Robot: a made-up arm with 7 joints. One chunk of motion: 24 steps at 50 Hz.
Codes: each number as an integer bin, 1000 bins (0 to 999) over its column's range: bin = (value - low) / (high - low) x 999, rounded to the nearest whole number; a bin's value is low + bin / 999 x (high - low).
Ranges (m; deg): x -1.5..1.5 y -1.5..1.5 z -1.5..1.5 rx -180..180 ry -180..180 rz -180..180
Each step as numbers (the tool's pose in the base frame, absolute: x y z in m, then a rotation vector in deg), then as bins.
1 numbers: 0.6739 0.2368 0.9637 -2.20 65.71 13.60
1 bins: 724 578 820 493 682 537
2 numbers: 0.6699 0.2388 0.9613 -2.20 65.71 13.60
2 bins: 723 579 820 493 682 537
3 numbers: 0.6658 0.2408 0.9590 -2.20 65.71 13.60
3 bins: 721 580 819 493 682 537
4 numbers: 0.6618 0.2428 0.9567 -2.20 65.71 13.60
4 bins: 720 580 818 493 682 537
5 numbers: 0.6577 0.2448 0.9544 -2.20 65.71 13.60
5 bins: 719 581 817 493 682 537
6 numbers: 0.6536 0.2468 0.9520 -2.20 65.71 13.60
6 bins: 717 582 817 493 682 537
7 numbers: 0.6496 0.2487 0.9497 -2.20 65.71 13.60
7 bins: 716 582 816 493 682 537
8 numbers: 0.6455 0.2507 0.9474 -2.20 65.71 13.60
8 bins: 714 583 815 493 682 537
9 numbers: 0.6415 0.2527 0.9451 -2.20 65.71 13.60
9 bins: 713 584 814 493 682 537
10 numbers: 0.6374 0.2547 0.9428 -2.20 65.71 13.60
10 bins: 712 584 813 493 682 537
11 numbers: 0.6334 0.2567 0.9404 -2.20 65.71 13.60
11 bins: 710 585 813 493 682 537
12 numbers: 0.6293 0.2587 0.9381 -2.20 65.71 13.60
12 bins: 709 586 812 493 682 537
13 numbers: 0.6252 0.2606 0.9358 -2.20 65.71 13.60
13 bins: 708 586 811 493 682 537
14 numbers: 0.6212 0.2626 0.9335 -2.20 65.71 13.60
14 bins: 706 587 810 493 682 537
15 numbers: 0.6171 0.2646 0.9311 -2.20 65.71 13.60
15 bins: 705 588 810 493 682 537
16 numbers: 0.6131 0.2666 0.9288 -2.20 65.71 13.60
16 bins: 704 588 809 493 682 537
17 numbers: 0.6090 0.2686 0.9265 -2.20 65.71 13.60
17 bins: 702 589 808 493 682 537
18 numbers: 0.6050 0.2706 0.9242 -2.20 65.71 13.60
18 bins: 701 590 807 493 682 537
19 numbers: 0.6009 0.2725 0.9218 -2.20 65.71 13.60
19 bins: 700 590 806 493 682 537
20 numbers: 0.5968 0.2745 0.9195 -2.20 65.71 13.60
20 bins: 698 591 806 493 682 537
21 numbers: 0.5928 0.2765 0.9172 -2.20 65.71 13.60
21 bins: 697 592 805 493 682 537
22 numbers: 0.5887 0.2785 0.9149 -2.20 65.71 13.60
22 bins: 696 592 804 493 682 537
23 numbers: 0.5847 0.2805 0.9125 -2.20 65.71 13.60
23 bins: 694 593 803 493 682 537
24 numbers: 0.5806 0.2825 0.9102 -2.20 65.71 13.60
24 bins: 693 594 803 493 682 537
